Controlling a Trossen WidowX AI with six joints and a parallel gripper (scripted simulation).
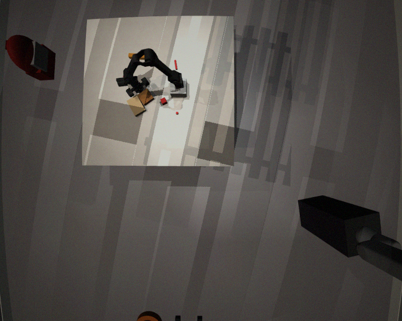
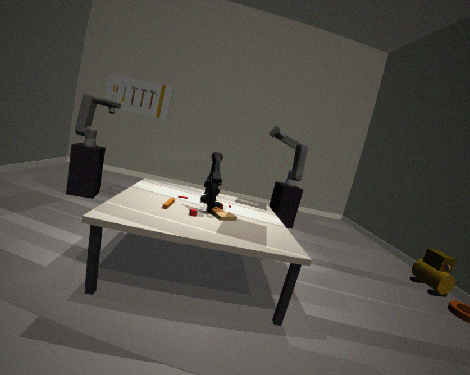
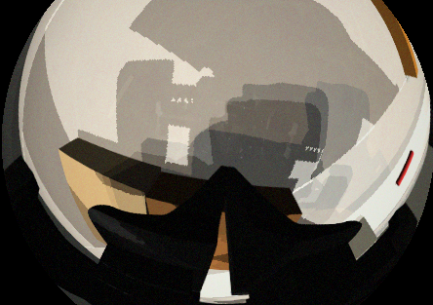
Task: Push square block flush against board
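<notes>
Right now my gripper tip is 6 cm to the right of the orange square block, 3 cm past it and 1 cm below it. The rest, counted from my gripper tip: tiny red piece 27 cm behind, 23 cm to the left; tan board 11 cm to the left, 6 cm ahead, 1 cm above; orange bar 29 cm to the right, 5 cm behind, 1 cm above.
</notes>
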